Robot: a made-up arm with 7 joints.
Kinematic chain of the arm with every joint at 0, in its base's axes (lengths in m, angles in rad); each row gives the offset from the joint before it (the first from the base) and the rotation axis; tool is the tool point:
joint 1: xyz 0 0 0.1 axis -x
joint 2: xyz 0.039 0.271 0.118 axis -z
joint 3: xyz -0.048 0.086 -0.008 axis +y
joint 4: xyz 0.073 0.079 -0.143 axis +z
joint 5: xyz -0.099 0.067 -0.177 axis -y
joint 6: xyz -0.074 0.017 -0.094 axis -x
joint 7: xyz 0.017 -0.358 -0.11 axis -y
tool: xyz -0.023 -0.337 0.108
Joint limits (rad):
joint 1: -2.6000..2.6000
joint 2: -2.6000..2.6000
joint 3: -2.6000..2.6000
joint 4: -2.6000..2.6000
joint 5: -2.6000..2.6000
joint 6: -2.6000..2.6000
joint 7: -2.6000..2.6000
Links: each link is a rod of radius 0.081 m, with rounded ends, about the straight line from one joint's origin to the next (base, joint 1, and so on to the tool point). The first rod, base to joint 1, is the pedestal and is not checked.
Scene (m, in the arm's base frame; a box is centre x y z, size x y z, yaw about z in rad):
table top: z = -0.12
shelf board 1: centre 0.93 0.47 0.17 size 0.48 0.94 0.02 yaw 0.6
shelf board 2: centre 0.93 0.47 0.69 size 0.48 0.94 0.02 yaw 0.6
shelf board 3: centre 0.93 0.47 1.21 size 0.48 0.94 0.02 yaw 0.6
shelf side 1: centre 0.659 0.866 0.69 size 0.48 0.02 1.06 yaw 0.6
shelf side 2: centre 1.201 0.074 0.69 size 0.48 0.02 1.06 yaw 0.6
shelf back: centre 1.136 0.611 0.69 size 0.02 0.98 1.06 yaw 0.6
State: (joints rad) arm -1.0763 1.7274 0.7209 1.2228 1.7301 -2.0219 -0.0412
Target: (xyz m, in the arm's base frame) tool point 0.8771 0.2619 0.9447
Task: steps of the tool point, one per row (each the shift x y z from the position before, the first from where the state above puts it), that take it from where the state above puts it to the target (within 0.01 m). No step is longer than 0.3 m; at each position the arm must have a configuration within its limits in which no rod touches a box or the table.
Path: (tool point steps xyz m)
1: -0.0701 -0.0847 -0.0299
2: -0.1088 -0.0791 0.0084
3: -0.1427 -0.0562 0.0215
4: 0.0744 0.0938 0.2152
5: -0.0838 -0.0269 0.2806
6: 0.1271 0.0534 -0.0168
7: 0.0838 0.0629 -0.0056
8: 0.0405 0.0556 0.0224

